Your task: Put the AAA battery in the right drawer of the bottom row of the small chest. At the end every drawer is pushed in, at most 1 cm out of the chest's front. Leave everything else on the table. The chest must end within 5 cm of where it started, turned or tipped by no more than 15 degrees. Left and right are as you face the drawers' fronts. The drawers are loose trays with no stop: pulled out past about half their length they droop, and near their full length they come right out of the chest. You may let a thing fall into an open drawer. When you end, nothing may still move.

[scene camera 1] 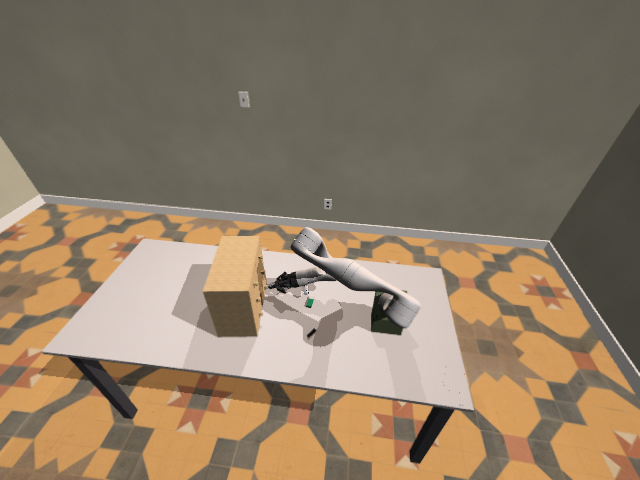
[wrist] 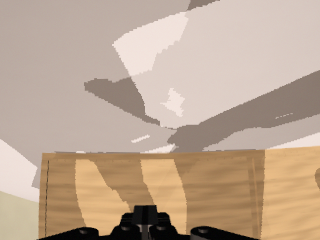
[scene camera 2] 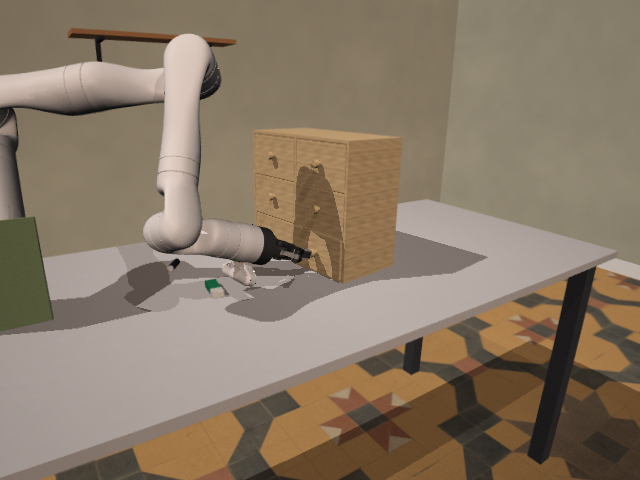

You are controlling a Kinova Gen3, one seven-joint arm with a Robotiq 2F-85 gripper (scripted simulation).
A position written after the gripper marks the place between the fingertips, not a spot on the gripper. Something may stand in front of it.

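Note:
You can see the gripper [scene camera 2: 309, 254], and there's the gripper [wrist: 146, 219] too. As for a wooden chest, that's the chest [scene camera 2: 372, 176], and it's visible again as the chest [scene camera 1: 226, 291].

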